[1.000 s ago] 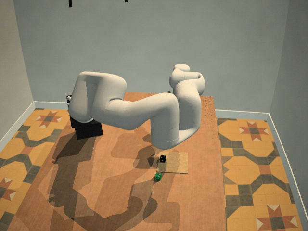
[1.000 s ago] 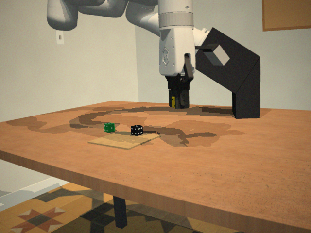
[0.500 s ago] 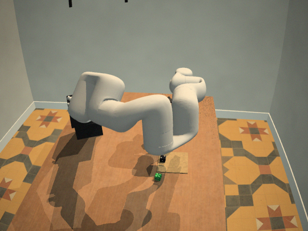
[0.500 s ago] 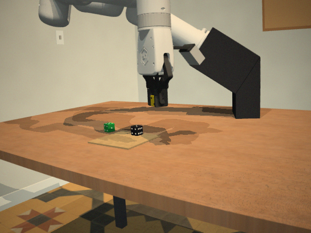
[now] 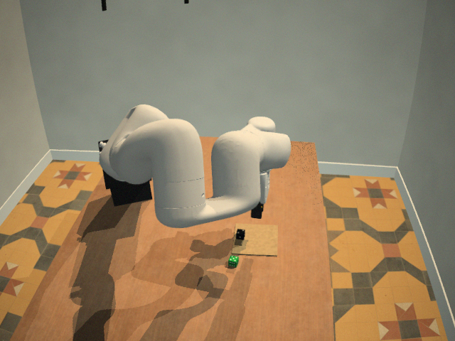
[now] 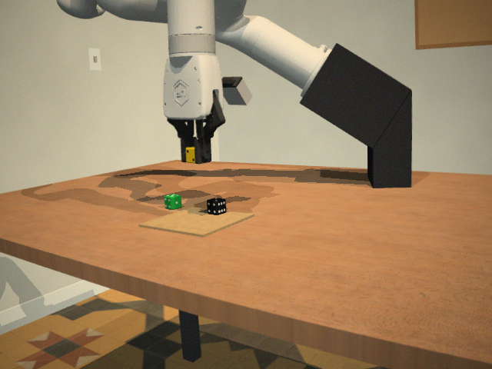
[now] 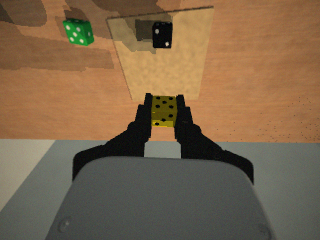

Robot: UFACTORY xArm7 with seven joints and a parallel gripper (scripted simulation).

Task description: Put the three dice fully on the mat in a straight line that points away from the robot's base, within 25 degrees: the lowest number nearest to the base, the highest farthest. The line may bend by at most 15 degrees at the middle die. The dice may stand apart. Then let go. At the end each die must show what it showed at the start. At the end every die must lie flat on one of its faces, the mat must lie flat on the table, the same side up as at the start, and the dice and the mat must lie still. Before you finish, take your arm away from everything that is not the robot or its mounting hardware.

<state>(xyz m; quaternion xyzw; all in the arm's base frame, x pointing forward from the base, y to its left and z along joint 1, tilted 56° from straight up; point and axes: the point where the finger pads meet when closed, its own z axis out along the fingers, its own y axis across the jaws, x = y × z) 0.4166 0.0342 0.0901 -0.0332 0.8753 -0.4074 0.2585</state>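
Right now my hand is 12 cm above the tan mat and 1 cm to the left of it. The rest, counted from my hand: yellow die: 1 cm below; black die: 11 cm below, 5 cm behind; green die: 12 cm to the right, 11 cm below, 6 cm behind.
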